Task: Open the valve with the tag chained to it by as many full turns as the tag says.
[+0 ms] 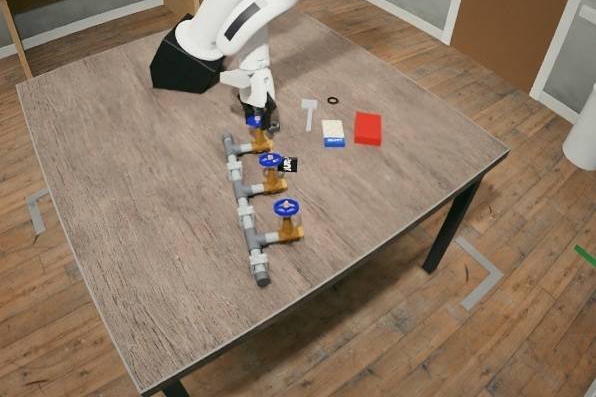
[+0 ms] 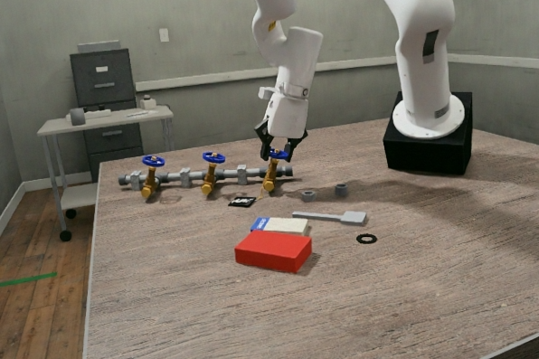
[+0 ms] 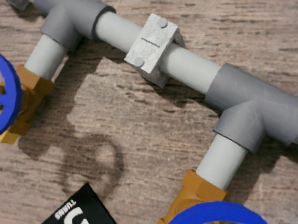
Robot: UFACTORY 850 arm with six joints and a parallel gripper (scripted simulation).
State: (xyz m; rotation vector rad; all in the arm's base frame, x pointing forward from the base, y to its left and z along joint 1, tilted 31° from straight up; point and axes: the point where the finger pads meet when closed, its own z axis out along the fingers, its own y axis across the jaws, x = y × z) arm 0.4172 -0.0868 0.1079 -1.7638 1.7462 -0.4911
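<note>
My gripper is now 5 cm past the grey hex nut, 9 cm to the right of it and 9 cm above it. Round my hand: grey cap: 13 cm behind, 9 cm to the left, 10 cm below; grey t-shaped tool: 5 cm behind, 23 cm to the left, 10 cm below; black tag: 10 cm ahead, 4 cm to the left, 10 cm below.
</note>
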